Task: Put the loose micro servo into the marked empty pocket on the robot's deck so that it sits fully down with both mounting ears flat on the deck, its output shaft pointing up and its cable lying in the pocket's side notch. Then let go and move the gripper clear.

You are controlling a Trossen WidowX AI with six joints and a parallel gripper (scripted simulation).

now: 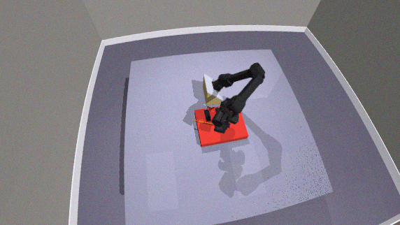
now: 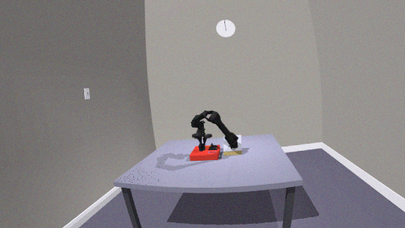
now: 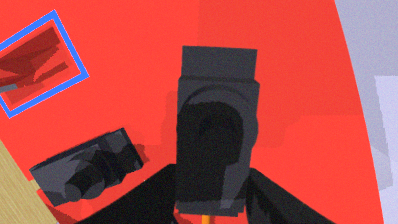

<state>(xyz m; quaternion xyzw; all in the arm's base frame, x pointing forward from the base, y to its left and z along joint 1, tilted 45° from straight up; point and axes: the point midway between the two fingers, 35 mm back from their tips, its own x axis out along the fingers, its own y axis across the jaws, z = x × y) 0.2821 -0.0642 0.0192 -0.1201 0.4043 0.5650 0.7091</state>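
Right now the red deck is 2 cm ahead of my gripper tip, 1 cm to the left of it and 7 cm below it.
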